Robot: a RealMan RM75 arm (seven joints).
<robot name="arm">
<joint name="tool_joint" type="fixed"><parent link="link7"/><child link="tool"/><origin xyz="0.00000 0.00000 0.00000" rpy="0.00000 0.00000 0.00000"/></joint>
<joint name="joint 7" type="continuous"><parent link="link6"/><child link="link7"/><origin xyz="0.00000 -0.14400 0.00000" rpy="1.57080 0.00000 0.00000"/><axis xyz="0 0 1"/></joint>
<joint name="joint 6" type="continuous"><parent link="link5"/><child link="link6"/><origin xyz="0.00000 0.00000 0.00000" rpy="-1.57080 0.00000 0.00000"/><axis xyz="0 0 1"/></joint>
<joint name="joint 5" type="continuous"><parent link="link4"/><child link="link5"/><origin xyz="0.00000 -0.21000 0.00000" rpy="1.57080 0.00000 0.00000"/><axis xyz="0 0 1"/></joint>
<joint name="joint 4" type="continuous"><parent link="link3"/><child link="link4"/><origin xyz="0.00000 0.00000 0.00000" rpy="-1.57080 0.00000 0.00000"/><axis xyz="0 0 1"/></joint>
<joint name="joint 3" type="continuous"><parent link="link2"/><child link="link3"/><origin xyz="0.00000 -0.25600 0.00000" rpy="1.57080 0.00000 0.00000"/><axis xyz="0 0 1"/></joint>
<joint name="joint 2" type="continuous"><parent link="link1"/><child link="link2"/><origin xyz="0.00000 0.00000 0.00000" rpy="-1.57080 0.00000 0.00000"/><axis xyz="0 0 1"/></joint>
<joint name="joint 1" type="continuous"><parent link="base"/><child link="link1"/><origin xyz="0.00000 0.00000 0.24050" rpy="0.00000 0.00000 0.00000"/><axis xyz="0 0 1"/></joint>
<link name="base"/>
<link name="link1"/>
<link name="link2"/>
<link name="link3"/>
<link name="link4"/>
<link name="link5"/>
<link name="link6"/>
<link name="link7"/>
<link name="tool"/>
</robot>
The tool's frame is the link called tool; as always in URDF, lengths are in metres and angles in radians. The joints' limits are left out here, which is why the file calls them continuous.
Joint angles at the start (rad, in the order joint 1, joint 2, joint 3, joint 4, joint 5, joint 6, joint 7): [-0.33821, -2.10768, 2.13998, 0.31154, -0.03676, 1.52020, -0.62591]
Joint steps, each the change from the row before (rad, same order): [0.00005, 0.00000, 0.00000, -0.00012, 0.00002, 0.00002, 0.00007]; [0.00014, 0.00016, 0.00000, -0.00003, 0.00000, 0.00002, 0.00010]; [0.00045, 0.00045, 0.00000, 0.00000, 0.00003, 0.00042, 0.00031]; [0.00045, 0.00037, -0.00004, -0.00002, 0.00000, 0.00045, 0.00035]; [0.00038, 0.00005, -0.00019, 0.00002, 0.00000, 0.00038, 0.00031]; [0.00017, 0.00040, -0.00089, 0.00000, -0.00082, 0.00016, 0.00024]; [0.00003, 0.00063, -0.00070, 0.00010, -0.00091, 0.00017, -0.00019]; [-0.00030, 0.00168, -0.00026, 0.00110, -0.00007, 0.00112, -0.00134]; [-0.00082, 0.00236, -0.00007, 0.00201, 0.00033, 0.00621, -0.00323]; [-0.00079, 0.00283, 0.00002, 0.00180, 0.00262, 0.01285, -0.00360]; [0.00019, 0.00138, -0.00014, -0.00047, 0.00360, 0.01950, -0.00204]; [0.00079, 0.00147, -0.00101, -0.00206, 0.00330, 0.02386, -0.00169]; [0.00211, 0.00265, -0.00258, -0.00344, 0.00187, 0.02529, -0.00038]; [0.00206, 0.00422, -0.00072, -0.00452, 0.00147, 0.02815, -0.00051]
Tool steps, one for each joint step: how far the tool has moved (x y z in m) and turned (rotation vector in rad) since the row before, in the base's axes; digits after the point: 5 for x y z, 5 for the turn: [-0.00004, -0.00002, 0.00000, 0.00002, 0.00012, 0.00009]; [-0.00009, -0.00002, 0.00005, 0.00012, 0.00022, 0.00012]; [-0.00021, -0.00009, 0.00017, 0.00046, 0.00037, 0.00003]; [-0.00019, -0.00009, 0.00016, 0.00052, 0.00029, 0.00005]; [-0.00008, -0.00008, 0.00008, 0.00050, -0.00006, 0.00009]; [-0.00022, 0.00018, 0.00036, 0.00157, -0.00022, 0.00095]; [-0.00022, 0.00022, 0.00041, 0.00126, -0.00034, 0.00081]; [-0.00003, 0.00027, 0.00069, 0.00038, -0.00078, -0.00136]; [0.00063, 0.00011, 0.00131, 0.00034, -0.00485, -0.00611]; [0.00113, -0.00054, 0.00177, 0.00033, -0.00749, -0.01222]; [0.00131, -0.00159, 0.00178, 0.00159, -0.01015, -0.01548]; [0.00103, -0.00201, 0.00232, 0.00340, -0.01197, -0.01642]; [-0.00002, -0.00208, 0.00316, 0.00693, -0.01121, -0.01384]; [-0.00041, -0.00244, 0.00363, 0.00646, -0.01053, -0.01591]
